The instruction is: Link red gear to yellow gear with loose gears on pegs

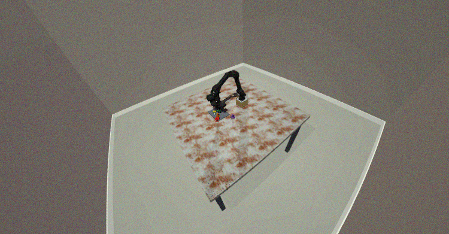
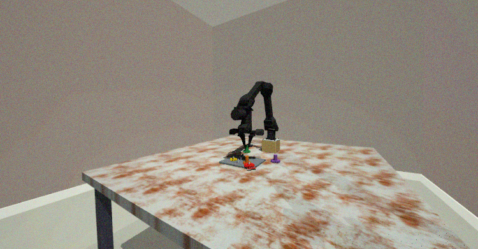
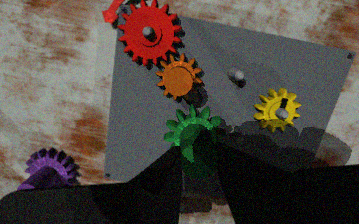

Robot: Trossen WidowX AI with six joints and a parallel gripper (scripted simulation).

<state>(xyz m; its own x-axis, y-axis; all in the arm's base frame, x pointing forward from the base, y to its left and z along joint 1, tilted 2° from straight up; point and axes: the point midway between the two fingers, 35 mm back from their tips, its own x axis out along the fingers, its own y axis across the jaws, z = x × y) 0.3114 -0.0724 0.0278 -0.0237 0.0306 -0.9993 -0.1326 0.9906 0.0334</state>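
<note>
Right now my gripper tip is 10 mm above the green gear. The rest, counted from my gripper tip: yellow gear (80 mm to the right, 70 mm below, 10 mm ahead); then orange gear (60 mm below, 30 mm ahead, 10 mm to the left); then red gear (70 mm below, 70 mm ahead, 40 mm to the left).
</note>
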